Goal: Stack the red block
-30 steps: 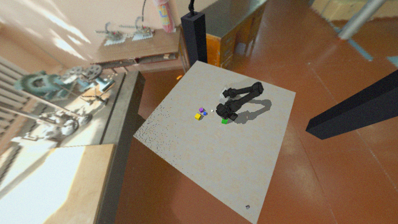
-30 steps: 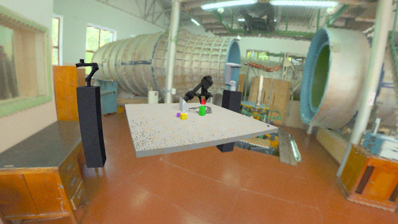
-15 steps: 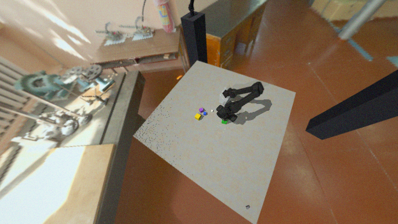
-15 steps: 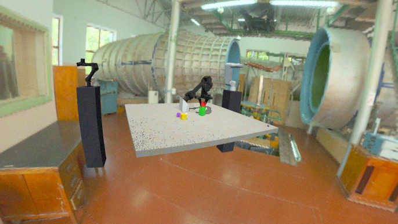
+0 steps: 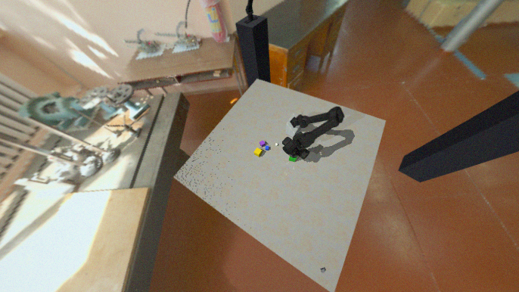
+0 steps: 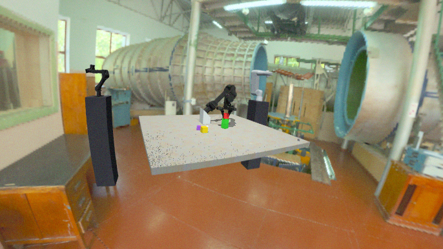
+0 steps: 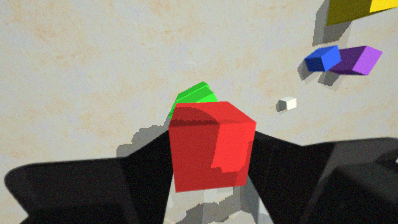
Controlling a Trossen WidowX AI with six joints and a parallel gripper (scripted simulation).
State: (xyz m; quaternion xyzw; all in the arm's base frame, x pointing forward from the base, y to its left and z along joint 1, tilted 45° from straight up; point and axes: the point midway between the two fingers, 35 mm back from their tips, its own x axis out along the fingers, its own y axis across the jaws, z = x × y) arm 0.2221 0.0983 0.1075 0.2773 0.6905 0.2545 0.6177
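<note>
Right now the red block is 20 mm above my gripper tip. Also, from my gripper tip: small white piece: 20 mm behind, 170 mm to the right, 90 mm below; blue block: 50 mm ahead, 210 mm to the right, 90 mm below; purple block: 40 mm ahead, 270 mm to the right, 90 mm below.
</note>
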